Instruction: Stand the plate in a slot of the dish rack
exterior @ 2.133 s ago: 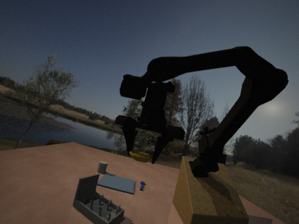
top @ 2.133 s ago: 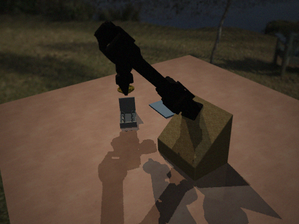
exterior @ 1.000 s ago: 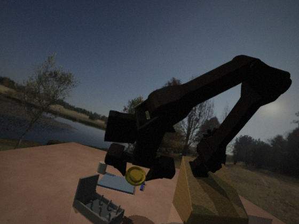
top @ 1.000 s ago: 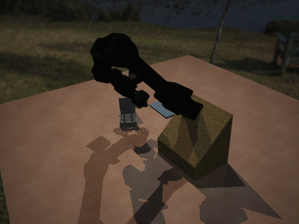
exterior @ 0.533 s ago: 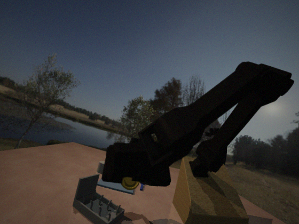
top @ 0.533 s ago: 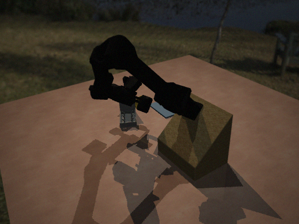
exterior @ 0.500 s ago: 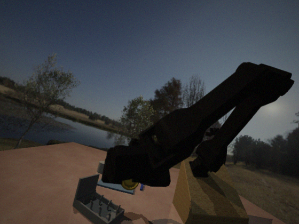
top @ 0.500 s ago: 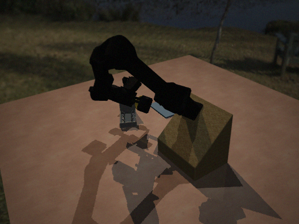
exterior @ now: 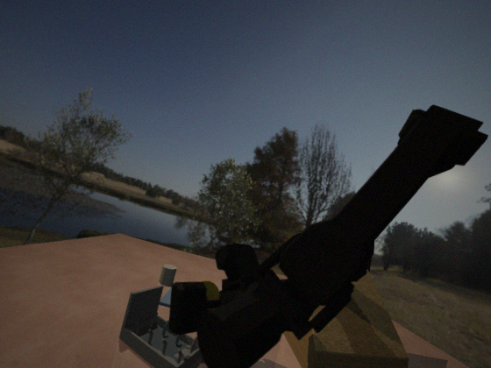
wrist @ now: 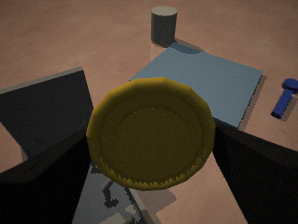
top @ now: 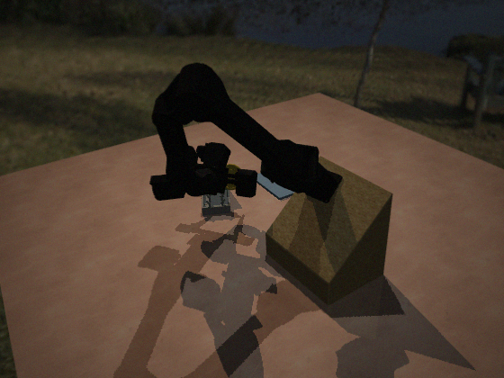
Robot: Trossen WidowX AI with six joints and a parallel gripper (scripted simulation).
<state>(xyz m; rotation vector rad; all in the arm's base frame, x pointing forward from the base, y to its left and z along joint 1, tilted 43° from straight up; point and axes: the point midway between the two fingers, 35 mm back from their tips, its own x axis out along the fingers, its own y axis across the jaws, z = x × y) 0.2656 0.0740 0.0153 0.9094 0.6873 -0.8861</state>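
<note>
My gripper tip is 6 cm above the grey dish rack, 5 cm short of it and 2 cm to the right of it. From my gripper tip the other things lie so: yellow plate: 1 cm to the left; then blue spoon: 19 cm to the right, 11 cm behind, 8 cm below; then pale cup: 27 cm to the right, 10 cm ahead, 6 cm below.
</note>
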